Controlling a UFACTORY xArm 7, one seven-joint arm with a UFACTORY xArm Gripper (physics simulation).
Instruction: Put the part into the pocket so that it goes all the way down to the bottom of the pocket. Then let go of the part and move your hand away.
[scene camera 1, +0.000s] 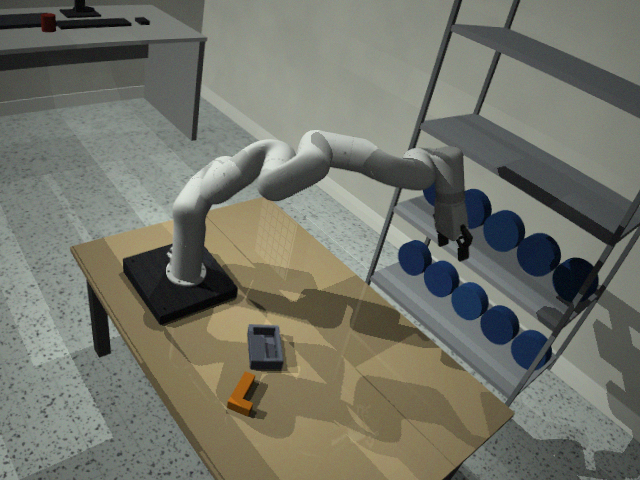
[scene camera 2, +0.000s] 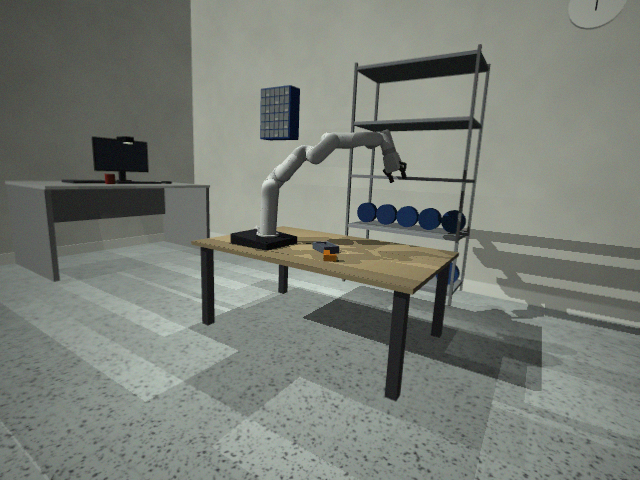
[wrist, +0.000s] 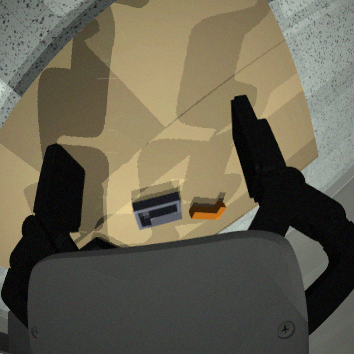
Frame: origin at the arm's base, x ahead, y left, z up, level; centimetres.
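Seen in the pictures: gripper, fingertip midpoint: (scene camera 1: 453, 252) (scene camera 2: 398, 180) (wrist: 144, 135); arm's base, origin of the base link: (scene camera 1: 186, 272) (scene camera 2: 267, 234).
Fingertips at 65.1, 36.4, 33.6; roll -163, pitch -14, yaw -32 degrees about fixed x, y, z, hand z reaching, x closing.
Pixels of each thing's top centre, then the offset from my fingertips to it, as dx, dy, dz. Level surfaces: height alone.
- orange L-shaped part, middle of its top: (scene camera 1: 247, 390) (wrist: 208, 212) (scene camera 2: 329, 252) -20.7, -51.9, -35.3
- wooden table, its level: dz -38.3
- grey block, middle of its top: (scene camera 1: 265, 342) (wrist: 158, 215) (scene camera 2: 325, 243) -29.1, -36.5, -34.7
An orange L-shaped part (scene camera 1: 241, 390) (scene camera 2: 329, 256) (wrist: 207, 215) lies flat on the wooden table (scene camera 1: 439, 439), apart from the grey block. The grey block (scene camera 1: 266, 365) (scene camera 2: 325, 248) (wrist: 156, 202) sits beside it, closer to the arm's base, with its recessed pocket facing up and no part in it. My gripper (scene camera 1: 452, 249) (scene camera 2: 397, 178) (wrist: 144, 135) is open and empty, high above the table and well away from both. In the wrist view, the block and the part show low between the wide-spread fingers.
The arm stands on a black base plate (scene camera 1: 147, 286) (scene camera 2: 258, 241) on the table. A metal shelf rack (scene camera 1: 475, 131) (scene camera 2: 429, 69) with blue discs stands behind the table, near the gripper. A desk (scene camera 1: 175, 31) stands farther back at the left.
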